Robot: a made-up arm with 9 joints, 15 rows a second.
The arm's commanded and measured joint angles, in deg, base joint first. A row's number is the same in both.
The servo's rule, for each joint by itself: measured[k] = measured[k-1] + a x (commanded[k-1-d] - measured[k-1]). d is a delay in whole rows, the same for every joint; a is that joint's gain. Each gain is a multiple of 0.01, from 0.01 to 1. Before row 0 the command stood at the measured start. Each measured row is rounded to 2 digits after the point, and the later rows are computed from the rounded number. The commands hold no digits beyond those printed.
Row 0, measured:
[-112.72, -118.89, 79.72, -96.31, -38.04, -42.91, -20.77, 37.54, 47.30]
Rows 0 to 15, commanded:
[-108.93, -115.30, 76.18, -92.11, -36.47, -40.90, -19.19, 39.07, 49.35]
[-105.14, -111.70, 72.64, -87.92, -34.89, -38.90, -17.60, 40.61, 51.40]
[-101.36, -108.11, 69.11, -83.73, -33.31, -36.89, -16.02, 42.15, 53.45]
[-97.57, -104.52, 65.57, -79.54, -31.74, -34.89, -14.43, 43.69, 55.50]
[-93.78, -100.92, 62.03, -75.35, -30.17, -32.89, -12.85, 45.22, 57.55]
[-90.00, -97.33, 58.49, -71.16, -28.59, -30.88, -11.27, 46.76, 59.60]
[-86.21, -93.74, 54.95, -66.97, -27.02, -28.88, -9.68, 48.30, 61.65]
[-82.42, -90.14, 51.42, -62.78, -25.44, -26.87, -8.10, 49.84, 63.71]
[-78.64, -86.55, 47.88, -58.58, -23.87, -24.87, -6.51, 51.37, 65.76]
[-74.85, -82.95, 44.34, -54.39, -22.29, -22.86, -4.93, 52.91, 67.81]
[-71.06, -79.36, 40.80, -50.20, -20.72, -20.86, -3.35, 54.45, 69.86]
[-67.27, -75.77, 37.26, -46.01, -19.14, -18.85, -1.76, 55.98, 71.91]
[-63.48, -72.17, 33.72, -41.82, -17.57, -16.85, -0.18, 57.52, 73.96]
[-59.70, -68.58, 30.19, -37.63, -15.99, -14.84, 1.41, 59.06, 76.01]
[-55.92, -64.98, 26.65, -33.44, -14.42, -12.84, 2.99, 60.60, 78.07]
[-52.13, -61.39, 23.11, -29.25, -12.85, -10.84, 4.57, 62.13, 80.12]
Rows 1 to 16, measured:
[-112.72, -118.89, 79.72, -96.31, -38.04, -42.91, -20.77, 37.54, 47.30]
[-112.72, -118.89, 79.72, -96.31, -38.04, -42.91, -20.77, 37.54, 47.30]
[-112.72, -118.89, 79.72, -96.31, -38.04, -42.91, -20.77, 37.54, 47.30]
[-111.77, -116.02, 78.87, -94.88, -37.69, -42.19, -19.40, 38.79, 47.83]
[-110.11, -112.56, 77.37, -92.51, -37.07, -41.01, -17.83, 40.28, 48.76]
[-107.92, -109.00, 75.39, -89.52, -36.24, -39.53, -16.26, 41.81, 49.98]
[-105.33, -105.42, 73.03, -86.13, -35.25, -37.86, -14.67, 43.35, 51.42]
[-102.44, -101.82, 70.39, -82.46, -34.13, -36.07, -13.09, 44.88, 53.01]
[-99.33, -98.23, 67.53, -78.62, -32.91, -34.20, -11.51, 46.42, 54.72]
[-96.05, -94.64, 64.51, -74.66, -31.61, -32.28, -9.92, 47.96, 56.52]
[-92.64, -91.04, 61.37, -70.62, -30.25, -30.33, -8.34, 49.50, 58.39]
[-89.14, -87.45, 58.13, -66.53, -28.85, -28.36, -6.75, 51.03, 60.31]
[-85.57, -83.85, 54.82, -62.40, -27.41, -26.38, -5.17, 52.57, 62.26]
[-81.94, -80.26, 51.46, -58.25, -25.94, -24.39, -3.59, 54.11, 64.24]
[-78.27, -76.67, 48.05, -54.09, -24.44, -22.40, -2.00, 55.64, 66.23]
[-74.57, -73.07, 44.61, -49.92, -22.93, -20.40, -0.42, 57.18, 68.24]
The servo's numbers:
d 3
a 0.25 0.80 0.24 0.34 0.22 0.36 0.87 0.82 0.26

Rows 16 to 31, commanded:
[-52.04, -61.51, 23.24, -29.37, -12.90, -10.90, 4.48, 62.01, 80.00]
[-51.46, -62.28, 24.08, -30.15, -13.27, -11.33, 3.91, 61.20, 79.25]
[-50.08, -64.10, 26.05, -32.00, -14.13, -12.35, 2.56, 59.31, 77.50]
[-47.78, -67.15, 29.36, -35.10, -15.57, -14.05, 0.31, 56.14, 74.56]
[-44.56, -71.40, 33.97, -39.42, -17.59, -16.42, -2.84, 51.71, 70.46]
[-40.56, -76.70, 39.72, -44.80, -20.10, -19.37, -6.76, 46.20, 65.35]
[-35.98, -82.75, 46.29, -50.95, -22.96, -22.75, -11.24, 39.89, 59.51]
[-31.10, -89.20, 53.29, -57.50, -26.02, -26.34, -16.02, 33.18, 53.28]
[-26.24, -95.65, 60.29, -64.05, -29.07, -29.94, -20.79, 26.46, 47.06]
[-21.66, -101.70, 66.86, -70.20, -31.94, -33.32, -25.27, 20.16, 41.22]
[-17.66, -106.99, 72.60, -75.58, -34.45, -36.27, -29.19, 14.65, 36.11]
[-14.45, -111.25, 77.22, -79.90, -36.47, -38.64, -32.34, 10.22, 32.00]
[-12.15, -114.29, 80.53, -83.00, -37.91, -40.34, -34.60, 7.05, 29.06]
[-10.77, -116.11, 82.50, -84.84, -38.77, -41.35, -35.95, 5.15, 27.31]
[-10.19, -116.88, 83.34, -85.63, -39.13, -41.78, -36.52, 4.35, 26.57]
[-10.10, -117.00, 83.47, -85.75, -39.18, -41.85, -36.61, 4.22, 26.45]
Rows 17 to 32, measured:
[-70.85, -69.48, 41.15, -45.74, -21.40, -18.40, 1.17, 58.72, 70.26]
[-67.12, -65.88, 37.67, -41.56, -19.86, -16.40, 2.75, 60.26, 72.29]
[-63.37, -62.29, 34.18, -37.37, -18.32, -14.40, 4.33, 61.79, 74.33]
[-60.54, -61.67, 31.55, -34.65, -17.13, -13.14, 4.46, 61.97, 75.80]
[-58.27, -62.16, 29.76, -33.12, -16.28, -12.49, 3.98, 61.34, 76.70]
[-56.22, -63.71, 28.87, -32.74, -15.81, -12.44, 2.74, 59.68, 76.91]
[-54.11, -66.46, 28.99, -33.54, -15.76, -13.02, 0.63, 56.78, 76.30]
[-51.72, -70.41, 30.19, -35.54, -16.16, -14.24, -2.39, 52.62, 74.78]
[-48.93, -75.44, 32.48, -38.69, -17.03, -16.09, -6.19, 47.36, 72.33]
[-45.69, -81.29, 35.79, -42.86, -18.33, -18.49, -10.58, 41.23, 69.00]
[-42.04, -87.62, 39.99, -47.84, -20.02, -21.32, -15.31, 34.63, 64.91]
[-38.09, -94.04, 44.86, -53.35, -22.01, -24.42, -20.08, 27.93, 60.27]
[-33.98, -100.17, 50.14, -59.08, -24.19, -27.62, -24.60, 21.56, 55.32]
[-29.90, -105.63, 55.53, -64.69, -26.45, -30.73, -28.59, 15.89, 50.33]
[-26.04, -110.13, 60.74, -69.86, -28.65, -33.58, -31.85, 11.24, 45.56]
[-22.57, -113.46, 65.49, -74.33, -30.69, -36.01, -34.24, 7.80, 41.27]

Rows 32 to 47, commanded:
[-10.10, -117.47, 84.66, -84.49, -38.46, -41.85, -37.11, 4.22, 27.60]
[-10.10, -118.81, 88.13, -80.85, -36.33, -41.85, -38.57, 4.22, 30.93]
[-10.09, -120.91, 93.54, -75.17, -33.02, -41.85, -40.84, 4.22, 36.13]
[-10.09, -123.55, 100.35, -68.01, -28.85, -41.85, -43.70, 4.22, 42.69]
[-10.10, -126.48, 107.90, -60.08, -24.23, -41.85, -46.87, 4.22, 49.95]
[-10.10, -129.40, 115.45, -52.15, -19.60, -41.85, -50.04, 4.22, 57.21]
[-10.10, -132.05, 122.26, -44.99, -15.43, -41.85, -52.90, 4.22, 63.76]
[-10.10, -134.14, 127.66, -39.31, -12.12, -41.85, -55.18, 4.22, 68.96]
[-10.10, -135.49, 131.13, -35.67, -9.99, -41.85, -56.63, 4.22, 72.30]
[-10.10, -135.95, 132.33, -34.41, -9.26, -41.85, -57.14, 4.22, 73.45]
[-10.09, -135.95, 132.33, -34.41, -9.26, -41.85, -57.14, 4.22, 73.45]
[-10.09, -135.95, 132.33, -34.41, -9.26, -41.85, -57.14, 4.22, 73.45]
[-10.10, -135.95, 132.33, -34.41, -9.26, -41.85, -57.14, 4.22, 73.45]
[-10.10, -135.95, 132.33, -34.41, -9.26, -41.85, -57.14, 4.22, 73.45]
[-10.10, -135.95, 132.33, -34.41, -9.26, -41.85, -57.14, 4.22, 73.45]
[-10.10, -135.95, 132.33, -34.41, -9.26, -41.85, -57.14, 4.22, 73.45]
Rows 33 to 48, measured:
[-19.62, -115.58, 69.57, -77.90, -32.47, -37.93, -35.73, 5.63, 37.64]
[-17.26, -116.62, 72.87, -80.53, -33.94, -39.32, -36.42, 4.58, 34.76]
[-15.47, -116.92, 75.41, -82.30, -35.09, -40.23, -36.59, 4.28, 32.60]
[-14.13, -117.36, 77.63, -83.04, -35.83, -40.81, -37.04, 4.23, 31.30]
[-13.12, -118.52, 80.15, -82.30, -35.94, -41.18, -38.37, 4.22, 31.20]
[-12.36, -120.43, 83.36, -79.88, -35.30, -41.42, -40.52, 4.22, 32.48]
[-11.79, -122.93, 87.44, -75.84, -33.88, -41.57, -43.29, 4.22, 35.13]
[-11.37, -125.77, 92.35, -70.48, -31.76, -41.67, -46.40, 4.22, 38.98]
[-11.05, -128.67, 97.89, -64.25, -29.08, -41.73, -49.57, 4.22, 43.72]
[-10.81, -131.37, 103.74, -57.70, -26.08, -41.77, -52.47, 4.22, 48.93]
[-10.63, -133.59, 109.48, -51.45, -23.01, -41.80, -54.83, 4.22, 54.14]
[-10.50, -135.11, 114.68, -46.08, -20.15, -41.82, -56.40, 4.22, 58.86]
[-10.40, -135.78, 118.92, -42.11, -17.75, -41.83, -57.04, 4.22, 62.65]
[-10.32, -135.92, 122.14, -39.49, -15.88, -41.84, -57.13, 4.22, 65.46]
[-10.26, -135.94, 124.59, -37.76, -14.42, -41.84, -57.14, 4.22, 67.54]
[-10.22, -135.95, 126.45, -36.62, -13.28, -41.84, -57.14, 4.22, 69.08]

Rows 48 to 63, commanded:
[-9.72, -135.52, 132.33, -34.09, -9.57, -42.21, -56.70, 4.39, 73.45]
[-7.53, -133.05, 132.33, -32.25, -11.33, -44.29, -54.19, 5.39, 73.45]
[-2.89, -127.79, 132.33, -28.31, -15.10, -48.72, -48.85, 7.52, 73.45]
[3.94, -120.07, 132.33, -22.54, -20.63, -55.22, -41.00, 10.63, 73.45]
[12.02, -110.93, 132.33, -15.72, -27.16, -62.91, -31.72, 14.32, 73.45]
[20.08, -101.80, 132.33, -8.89, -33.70, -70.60, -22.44, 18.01, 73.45]
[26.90, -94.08, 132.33, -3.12, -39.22, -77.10, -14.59, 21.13, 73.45]
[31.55, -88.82, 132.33, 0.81, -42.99, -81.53, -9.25, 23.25, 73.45]
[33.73, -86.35, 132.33, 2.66, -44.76, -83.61, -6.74, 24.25, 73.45]
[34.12, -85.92, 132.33, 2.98, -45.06, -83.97, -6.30, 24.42, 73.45]
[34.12, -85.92, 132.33, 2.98, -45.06, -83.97, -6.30, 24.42, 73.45]
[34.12, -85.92, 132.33, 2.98, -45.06, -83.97, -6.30, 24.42, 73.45]
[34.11, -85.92, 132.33, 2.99, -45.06, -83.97, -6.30, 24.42, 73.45]
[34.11, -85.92, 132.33, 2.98, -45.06, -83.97, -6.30, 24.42, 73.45]
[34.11, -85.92, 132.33, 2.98, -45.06, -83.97, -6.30, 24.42, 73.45]
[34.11, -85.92, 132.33, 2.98, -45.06, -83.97, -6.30, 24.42, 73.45]
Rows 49 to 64, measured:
[-10.19, -135.95, 127.86, -35.87, -12.40, -41.84, -57.14, 4.22, 70.22]
[-10.17, -135.95, 128.93, -35.37, -11.71, -41.84, -57.14, 4.22, 71.06]
[-10.15, -135.95, 129.75, -35.04, -11.17, -41.84, -57.14, 4.22, 71.68]
[-10.04, -135.61, 130.37, -34.72, -10.82, -41.97, -56.76, 4.36, 72.14]
[-9.41, -133.56, 130.84, -33.88, -10.93, -42.81, -54.52, 5.20, 72.48]
[-7.78, -128.94, 131.20, -31.99, -11.85, -44.94, -49.59, 7.10, 72.73]
[-4.85, -121.84, 131.47, -28.78, -13.78, -48.64, -42.12, 9.99, 72.92]
[-0.63, -113.11, 131.68, -24.34, -16.72, -53.78, -33.07, 13.54, 73.06]
[4.55, -104.06, 131.84, -19.09, -20.46, -59.84, -23.82, 17.21, 73.16]
[10.14, -96.08, 131.96, -13.66, -24.59, -66.05, -15.79, 20.42, 73.24]
[15.49, -90.27, 132.05, -8.74, -28.64, -71.62, -10.10, 22.74, 73.29]
[20.05, -87.13, 132.12, -4.86, -32.19, -75.94, -7.18, 23.98, 73.33]
[23.57, -86.16, 132.17, -2.19, -35.02, -78.83, -6.41, 24.34, 73.36]
[26.21, -85.97, 132.21, -0.43, -37.23, -80.68, -6.31, 24.41, 73.38]
[28.19, -85.93, 132.24, 0.73, -38.95, -81.86, -6.30, 24.42, 73.40]
[29.67, -85.92, 132.26, 1.50, -40.29, -82.62, -6.30, 24.42, 73.41]

